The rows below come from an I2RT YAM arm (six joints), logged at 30 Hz.
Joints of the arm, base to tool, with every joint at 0 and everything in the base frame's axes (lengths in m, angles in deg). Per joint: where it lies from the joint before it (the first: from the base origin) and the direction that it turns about. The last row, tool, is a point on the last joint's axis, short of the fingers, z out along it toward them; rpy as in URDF.
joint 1: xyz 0 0 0.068 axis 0 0 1
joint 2: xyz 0.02 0.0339 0.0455 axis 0 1 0
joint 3: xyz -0.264 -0.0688 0 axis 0 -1 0
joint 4: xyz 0.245 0.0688 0.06 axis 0 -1 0
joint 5: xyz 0.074 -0.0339 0.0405 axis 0 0 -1
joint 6: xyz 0.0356 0 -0.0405 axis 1 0 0
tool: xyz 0 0 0 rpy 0 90 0
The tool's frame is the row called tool.
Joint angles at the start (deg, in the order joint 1, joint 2, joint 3, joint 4, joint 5, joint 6):
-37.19 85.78 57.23 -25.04 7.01 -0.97
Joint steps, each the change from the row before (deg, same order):
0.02 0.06 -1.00 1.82 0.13 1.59
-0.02 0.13 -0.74 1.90 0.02 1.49
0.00 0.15 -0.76 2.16 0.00 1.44
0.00 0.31 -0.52 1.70 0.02 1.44
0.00 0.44 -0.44 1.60 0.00 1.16
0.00 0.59 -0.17 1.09 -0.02 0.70
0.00 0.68 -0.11 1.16 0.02 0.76
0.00 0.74 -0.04 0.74 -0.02 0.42
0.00 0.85 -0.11 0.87 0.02 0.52
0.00 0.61 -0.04 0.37 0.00 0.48
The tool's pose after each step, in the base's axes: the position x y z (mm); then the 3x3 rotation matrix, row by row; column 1 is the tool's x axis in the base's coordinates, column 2 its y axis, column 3 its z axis. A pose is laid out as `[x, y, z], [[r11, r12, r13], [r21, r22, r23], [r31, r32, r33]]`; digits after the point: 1 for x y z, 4 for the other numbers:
[244.0, -190.6, 220.8], [[-0.6278, 0.6662, 0.4026], [0.4895, 0.7400, -0.4612], [-0.6052, -0.0925, -0.7907]]
[244.8, -191.3, 218.4], [[-0.6013, 0.6838, 0.4135], [0.5021, 0.7258, -0.4702], [-0.6216, -0.0751, -0.7797]]
[245.9, -192.1, 216.1], [[-0.5729, 0.6997, 0.4269], [0.5118, 0.7122, -0.4804], [-0.6401, -0.0567, -0.7662]]
[247.1, -193.1, 213.8], [[-0.5473, 0.7145, 0.4359], [0.5236, 0.6986, -0.4876], [-0.6529, -0.0387, -0.7565]]
[248.5, -194.2, 211.1], [[-0.5262, 0.7256, 0.4434], [0.5327, 0.6877, -0.4933], [-0.6629, -0.0234, -0.7483]]
[250.2, -195.4, 208.5], [[-0.5142, 0.7319, 0.4471], [0.5387, 0.6812, -0.4957], [-0.6674, -0.0140, -0.7446]]
[252.1, -196.9, 205.8], [[-0.5010, 0.7389, 0.4507], [0.5451, 0.6738, -0.4988], [-0.6722, -0.0043, -0.7403]]
[253.8, -198.2, 202.7], [[-0.4960, 0.7424, 0.4505], [0.5503, 0.6700, -0.4983], [-0.6717, 0.0008, -0.7408]]
[255.6, -199.5, 198.7], [[-0.4900, 0.7470, 0.4493], [0.5570, 0.6648, -0.4978], [-0.6706, 0.0063, -0.7418]]
[256.6, -200.3, 195.7], [[-0.4863, 0.7511, 0.4464], [0.5645, 0.6601, -0.4956], [-0.6669, 0.0110, -0.7450]]

